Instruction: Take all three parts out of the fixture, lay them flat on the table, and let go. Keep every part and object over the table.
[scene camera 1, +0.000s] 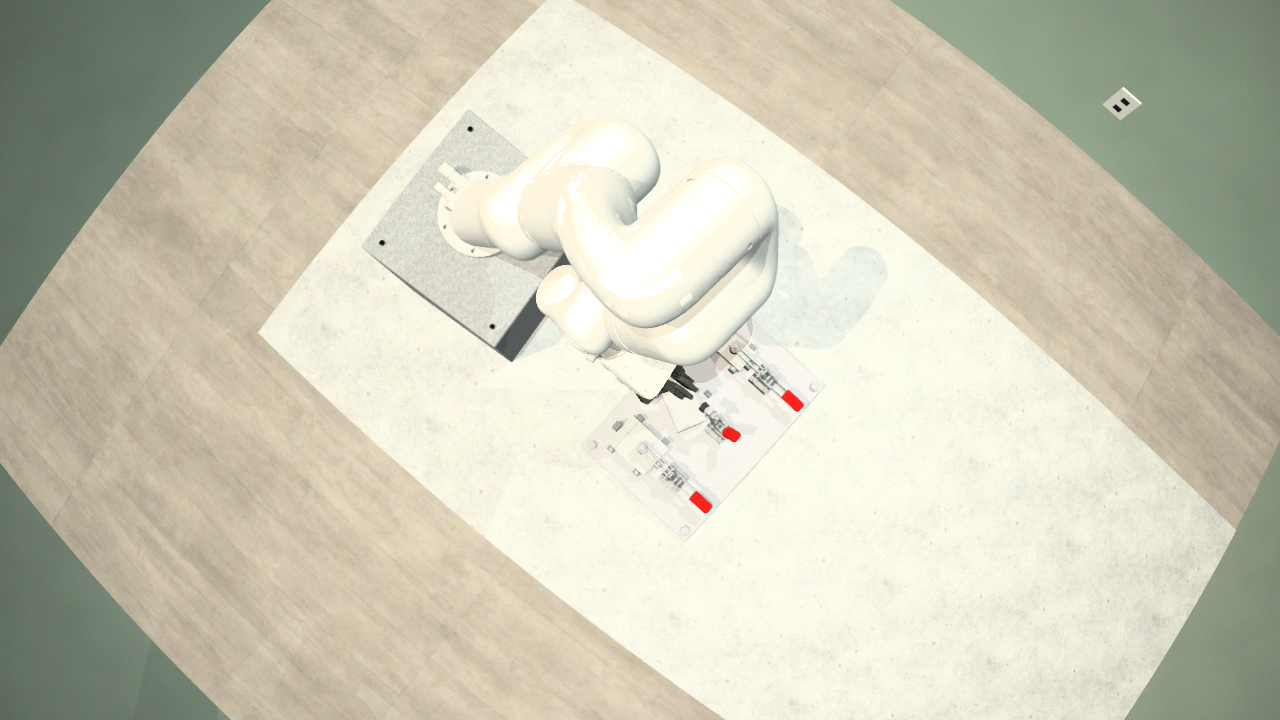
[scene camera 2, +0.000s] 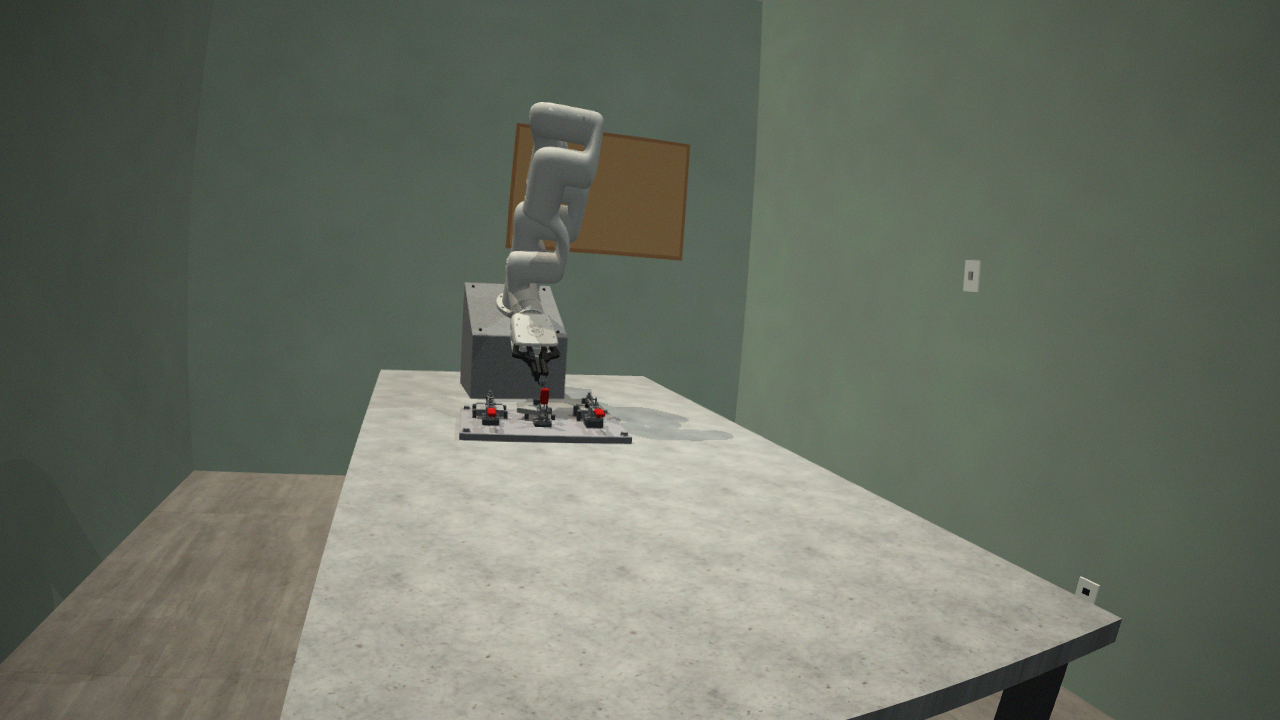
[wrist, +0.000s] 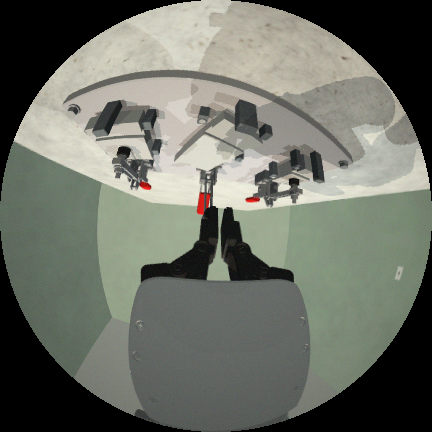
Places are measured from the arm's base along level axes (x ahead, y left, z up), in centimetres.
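Pixels of known places: gripper, fingertip midpoint: (scene camera 1: 689, 392) (scene camera 2: 541, 377) (wrist: 218, 217).
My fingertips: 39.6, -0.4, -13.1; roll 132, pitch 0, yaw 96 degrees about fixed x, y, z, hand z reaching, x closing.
Ahead of a thing's pixels: the offset from my fingertips to its middle, as dx, dy, dz. "spot": to the spot under its first point. Level surfaces: height alone.
My gripper (scene camera 1: 693, 392) (scene camera 2: 541, 377) (wrist: 218, 217) is shut and empty, above the middle station of the fixture plate {+4.3, -0.6, -9.6} (scene camera 1: 733, 465) (scene camera 2: 572, 433) (wrist: 175, 83). The middle part {-0.3, -1.2, -7.2} (scene camera 1: 684, 416) (wrist: 197, 152), a pale flat plate, sits askew and looks tilted among its dark blocks. Its clamp's red handle {spot: +9.2, -1.1, -1.4} (scene camera 1: 731, 434) (scene camera 2: 544, 395) (wrist: 203, 203) stands up. The left part {-1.4, -11.1, -7.5} (wrist: 132, 143) lies under the black clamp tip at the left station in the wrist view. The right part {+1.0, +10.8, -7.2} (wrist: 300, 176) is mostly hidden by blocks and its clamp. Both outer clamps have their red handles low.
The outer red handles {+12.0, -12.3, -5.2} (scene camera 1: 700, 502) {spot: +13.9, +9.6, -4.2} (scene camera 1: 792, 400) (scene camera 2: 491, 411) (scene camera 2: 598, 412) and several dark locating blocks stick up from the plate. The grey robot pedestal (scene camera 1: 447, 259) (scene camera 2: 514, 367) stands behind the fixture. The pale table {dz -10.3} (scene camera 1: 939, 501) (scene camera 2: 626, 555) extends around the fixture.
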